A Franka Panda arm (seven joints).
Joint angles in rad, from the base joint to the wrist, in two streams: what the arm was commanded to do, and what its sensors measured. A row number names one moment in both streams.
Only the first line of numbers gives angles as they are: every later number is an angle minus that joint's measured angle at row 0.
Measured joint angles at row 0:
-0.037 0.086 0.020 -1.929 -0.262 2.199 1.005
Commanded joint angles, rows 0 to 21:
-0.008 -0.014 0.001 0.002 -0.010 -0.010 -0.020
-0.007 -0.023 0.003 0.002 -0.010 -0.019 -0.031
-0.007 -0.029 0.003 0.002 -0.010 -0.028 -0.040
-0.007 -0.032 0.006 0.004 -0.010 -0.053 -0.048
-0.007 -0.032 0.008 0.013 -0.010 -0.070 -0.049
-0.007 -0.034 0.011 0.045 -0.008 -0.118 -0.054
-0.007 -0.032 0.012 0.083 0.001 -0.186 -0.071
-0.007 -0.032 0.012 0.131 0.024 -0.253 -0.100
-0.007 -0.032 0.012 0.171 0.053 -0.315 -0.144
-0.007 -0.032 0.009 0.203 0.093 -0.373 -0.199
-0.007 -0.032 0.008 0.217 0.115 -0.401 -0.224
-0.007 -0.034 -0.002 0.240 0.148 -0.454 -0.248
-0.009 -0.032 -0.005 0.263 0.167 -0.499 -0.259
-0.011 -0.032 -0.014 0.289 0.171 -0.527 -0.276
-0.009 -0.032 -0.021 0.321 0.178 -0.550 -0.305
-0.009 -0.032 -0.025 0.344 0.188 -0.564 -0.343
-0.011 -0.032 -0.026 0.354 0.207 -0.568 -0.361
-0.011 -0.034 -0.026 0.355 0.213 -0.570 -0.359
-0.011 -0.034 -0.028 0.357 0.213 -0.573 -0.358
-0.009 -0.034 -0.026 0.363 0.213 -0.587 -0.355
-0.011 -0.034 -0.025 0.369 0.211 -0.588 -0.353
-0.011 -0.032 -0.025 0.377 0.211 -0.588 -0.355
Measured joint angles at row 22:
-0.007 -0.044 -0.028 0.337 0.196 -0.553 -0.338
